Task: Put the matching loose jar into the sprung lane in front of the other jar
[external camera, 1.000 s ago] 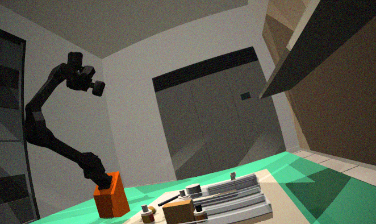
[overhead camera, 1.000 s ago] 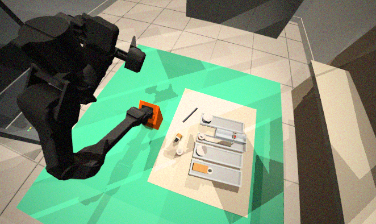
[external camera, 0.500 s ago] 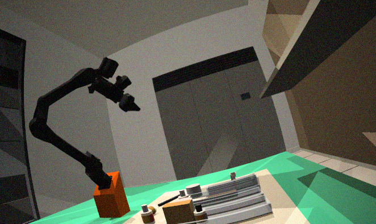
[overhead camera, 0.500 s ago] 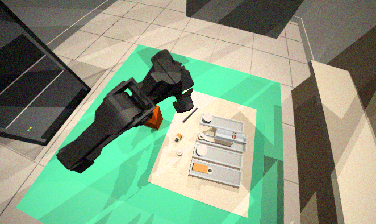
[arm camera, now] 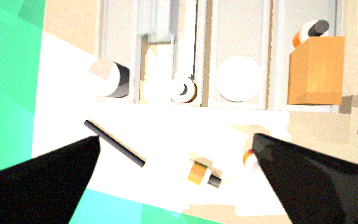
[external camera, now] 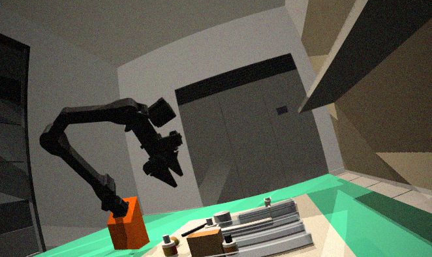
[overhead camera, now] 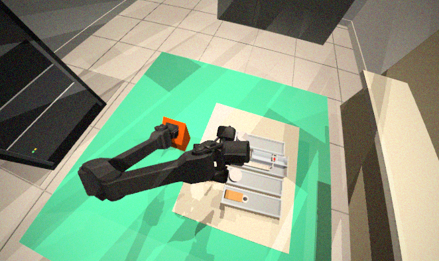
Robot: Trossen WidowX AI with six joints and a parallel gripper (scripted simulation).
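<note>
My gripper tip is now 170 mm above the brown box, 130 mm to the left of it and 70 mm short of it. Also, from my gripper tip: pusher plate (160 mm below, 150 mm ahead, 70 mm to the left); then black rod (200 mm below, 170 mm to the left, 60 mm behind); then grey lane rack (190 mm below, 190 mm ahead, 70 mm to the left).
</note>
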